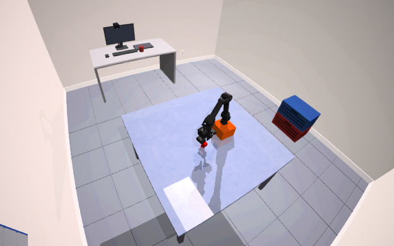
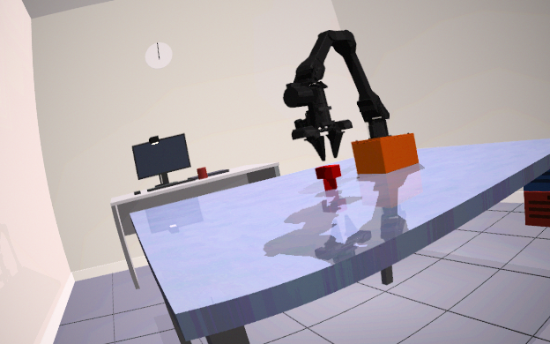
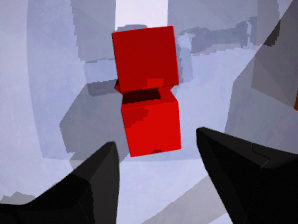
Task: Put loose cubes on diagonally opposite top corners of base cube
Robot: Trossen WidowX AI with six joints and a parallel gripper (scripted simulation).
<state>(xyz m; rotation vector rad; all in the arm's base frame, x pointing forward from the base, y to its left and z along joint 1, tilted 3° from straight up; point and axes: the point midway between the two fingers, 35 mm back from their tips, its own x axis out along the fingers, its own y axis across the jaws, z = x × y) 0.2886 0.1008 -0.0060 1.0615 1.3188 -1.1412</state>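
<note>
My gripper tip is 4 cm to the left of the red cube and 3 cm above it.
</note>
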